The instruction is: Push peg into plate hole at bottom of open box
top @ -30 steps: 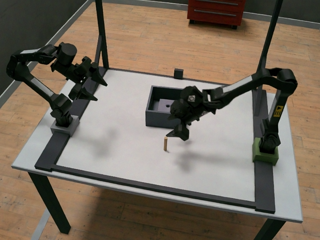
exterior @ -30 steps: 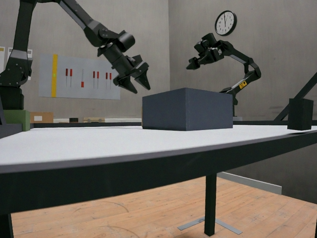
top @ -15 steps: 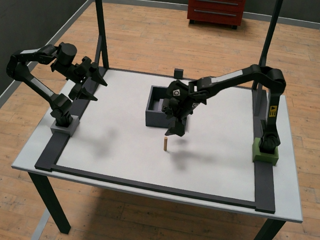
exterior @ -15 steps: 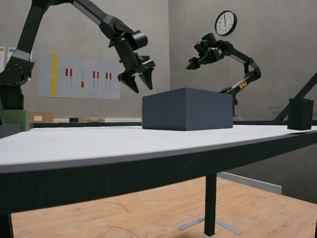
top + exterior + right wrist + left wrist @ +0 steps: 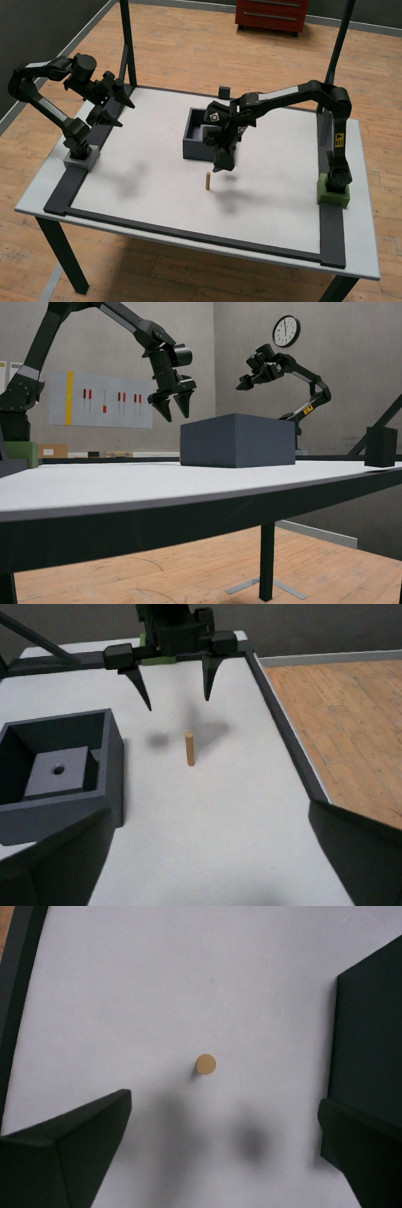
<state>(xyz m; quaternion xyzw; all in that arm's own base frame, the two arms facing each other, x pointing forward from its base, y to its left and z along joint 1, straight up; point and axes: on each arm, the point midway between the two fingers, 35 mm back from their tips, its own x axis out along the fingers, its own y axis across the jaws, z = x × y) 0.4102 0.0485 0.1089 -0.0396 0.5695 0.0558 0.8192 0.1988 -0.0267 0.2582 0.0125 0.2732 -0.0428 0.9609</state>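
Right now the peg is 10 mm ahead of my left hand, 30 mm to the right of it and 120 mm below it. Also, from my left hand: grey plate (210 mm behind, 50 mm to the right, 120 mm below); box (210 mm behind, 50 mm to the right, 140 mm below).
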